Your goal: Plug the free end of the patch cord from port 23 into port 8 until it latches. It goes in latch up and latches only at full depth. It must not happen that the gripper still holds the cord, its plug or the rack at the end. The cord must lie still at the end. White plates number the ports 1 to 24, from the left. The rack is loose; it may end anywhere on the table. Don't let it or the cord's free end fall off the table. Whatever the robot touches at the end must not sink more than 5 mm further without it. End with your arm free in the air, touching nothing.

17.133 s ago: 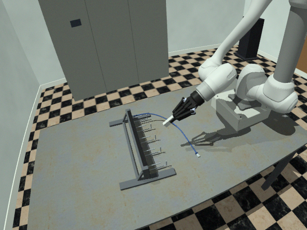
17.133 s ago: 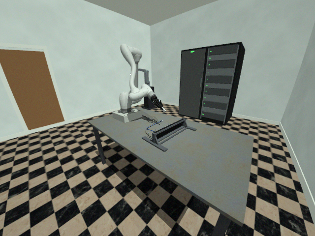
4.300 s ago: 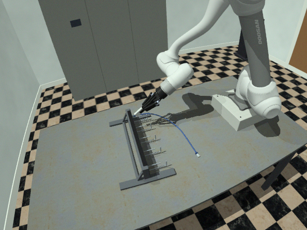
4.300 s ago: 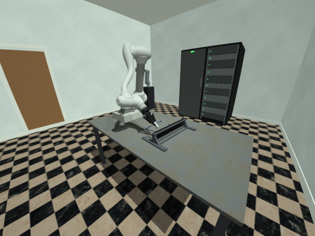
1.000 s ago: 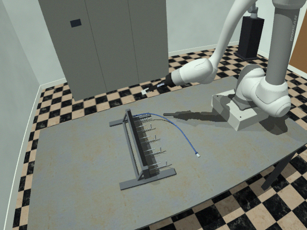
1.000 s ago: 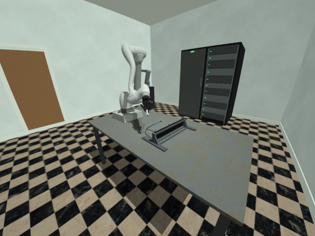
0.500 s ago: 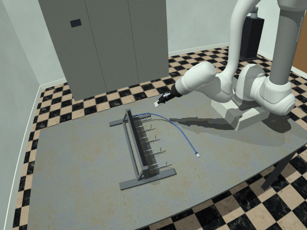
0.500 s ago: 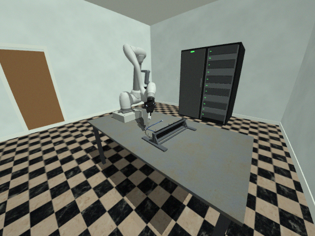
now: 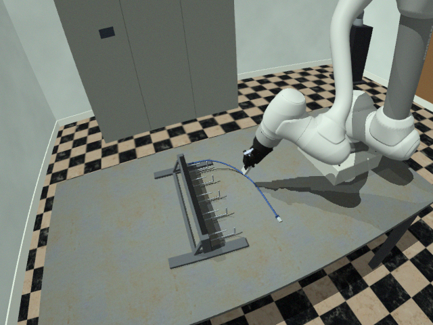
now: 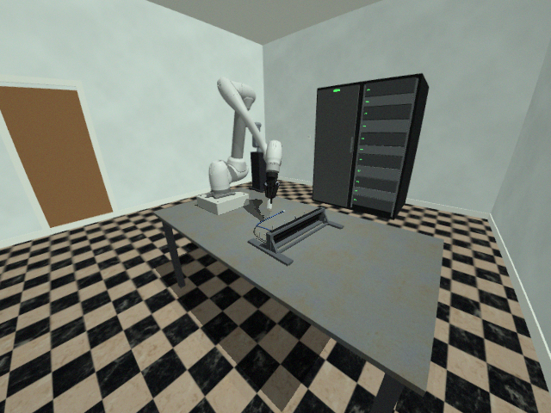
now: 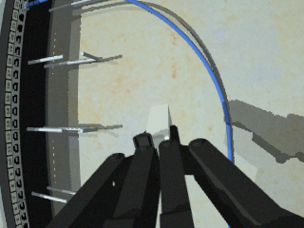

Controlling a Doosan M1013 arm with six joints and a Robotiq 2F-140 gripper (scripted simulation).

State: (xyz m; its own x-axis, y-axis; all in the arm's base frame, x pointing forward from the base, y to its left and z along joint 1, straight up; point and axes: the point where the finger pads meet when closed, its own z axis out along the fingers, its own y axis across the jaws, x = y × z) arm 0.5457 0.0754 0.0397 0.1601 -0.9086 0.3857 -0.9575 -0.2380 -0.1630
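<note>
Now: the free-end plug 19 cm to the left of my hand, 13 cm below it and 8 cm behind it.
</note>
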